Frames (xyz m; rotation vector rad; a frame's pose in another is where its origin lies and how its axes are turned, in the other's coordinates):
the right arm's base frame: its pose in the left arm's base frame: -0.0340 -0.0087 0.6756 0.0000 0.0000 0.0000
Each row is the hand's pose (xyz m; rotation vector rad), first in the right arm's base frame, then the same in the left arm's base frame.
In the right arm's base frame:
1: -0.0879 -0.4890 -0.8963 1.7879 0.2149 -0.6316
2: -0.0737 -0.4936 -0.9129 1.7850 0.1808 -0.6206
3: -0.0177 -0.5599 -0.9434 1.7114 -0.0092 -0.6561
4: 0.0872 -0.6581 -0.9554 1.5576 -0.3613 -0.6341
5: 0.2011 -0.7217 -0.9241 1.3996 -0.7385 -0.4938
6: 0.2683 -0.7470 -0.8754 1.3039 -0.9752 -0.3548
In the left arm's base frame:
1: -0.1219 -0.4977 -0.2207 1.7879 0.2149 -0.6316
2: -0.1077 -0.5023 -0.2373 1.7850 0.1808 -0.6206
3: -0.0517 -0.5686 -0.2678 1.7114 -0.0092 -0.6561
4: 0.0532 -0.6668 -0.2798 1.5576 -0.3613 -0.6341
5: 0.1671 -0.7304 -0.2485 1.3996 -0.7385 -0.4938
6: 0.2343 -0.7557 -0.1998 1.3039 -0.9752 -0.3548

